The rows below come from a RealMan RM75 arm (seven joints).
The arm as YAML. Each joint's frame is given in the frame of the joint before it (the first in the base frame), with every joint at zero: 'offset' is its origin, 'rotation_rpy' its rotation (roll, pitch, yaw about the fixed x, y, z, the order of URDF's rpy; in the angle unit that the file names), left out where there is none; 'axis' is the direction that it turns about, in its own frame. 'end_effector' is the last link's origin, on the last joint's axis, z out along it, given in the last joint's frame.
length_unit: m
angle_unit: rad
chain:
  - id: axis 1
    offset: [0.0, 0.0, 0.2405]
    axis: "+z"
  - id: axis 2
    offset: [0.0, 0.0, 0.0]
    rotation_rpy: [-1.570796, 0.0, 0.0]
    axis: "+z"
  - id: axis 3
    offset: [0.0, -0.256, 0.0]
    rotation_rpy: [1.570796, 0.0, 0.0]
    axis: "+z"
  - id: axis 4
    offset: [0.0, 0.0, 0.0]
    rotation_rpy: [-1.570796, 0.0, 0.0]
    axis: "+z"
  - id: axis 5
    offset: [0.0, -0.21, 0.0]
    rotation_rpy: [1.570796, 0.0, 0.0]
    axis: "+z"
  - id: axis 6
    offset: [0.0, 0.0, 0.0]
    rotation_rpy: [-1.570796, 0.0, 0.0]
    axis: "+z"
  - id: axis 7
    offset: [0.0, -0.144, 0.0]
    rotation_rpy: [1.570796, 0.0, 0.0]
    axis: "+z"
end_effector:
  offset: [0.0, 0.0, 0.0]
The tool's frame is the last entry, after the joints.
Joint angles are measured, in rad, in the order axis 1, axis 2, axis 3, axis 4, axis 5, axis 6, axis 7. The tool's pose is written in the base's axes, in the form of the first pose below.
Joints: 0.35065, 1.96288, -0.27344, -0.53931, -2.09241, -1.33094, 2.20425
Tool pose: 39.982 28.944 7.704 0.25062 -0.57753 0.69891 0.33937
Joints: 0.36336, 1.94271, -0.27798, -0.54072, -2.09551, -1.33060, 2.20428
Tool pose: 39.908 29.556 8.614 0.25666 -0.58619 0.69168 0.33480
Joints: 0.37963, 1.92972, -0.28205, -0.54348, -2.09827, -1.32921, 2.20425
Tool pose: 39.616 30.283 9.232 0.26020 -0.59498 0.68420 0.33191
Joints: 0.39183, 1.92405, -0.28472, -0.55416, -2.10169, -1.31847, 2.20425
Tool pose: 39.454 30.898 9.753 0.26874 -0.60058 0.67767 0.32839
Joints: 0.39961, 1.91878, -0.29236, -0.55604, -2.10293, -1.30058, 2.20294
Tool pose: 39.470 31.331 10.038 0.27703 -0.60320 0.67440 0.32340
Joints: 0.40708, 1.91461, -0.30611, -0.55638, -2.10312, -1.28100, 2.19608
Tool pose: 39.456 31.759 10.179 0.28486 -0.60847 0.66988 0.31605
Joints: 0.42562, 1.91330, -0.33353, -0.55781, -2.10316, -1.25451, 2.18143
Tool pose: 39.048 32.664 10.079 0.29187 -0.62243 0.65946 0.30414
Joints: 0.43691, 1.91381, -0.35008, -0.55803, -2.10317, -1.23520, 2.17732
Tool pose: 38.812 33.215 9.962 0.29611 -0.62839 0.65487 0.29763
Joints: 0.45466, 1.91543, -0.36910, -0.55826, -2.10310, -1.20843, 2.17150
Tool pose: 38.409 34.044 9.808 0.30213 -0.63609 0.64783 0.29056
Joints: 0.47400, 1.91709, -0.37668, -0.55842, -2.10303, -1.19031, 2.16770
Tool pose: 37.893 34.872 9.748 0.30592 -0.64196 0.64095 0.28894
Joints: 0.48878, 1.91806, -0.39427, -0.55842, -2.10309, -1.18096, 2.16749
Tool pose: 37.371 35.484 9.533 0.30443 -0.65001 0.63562 0.28426
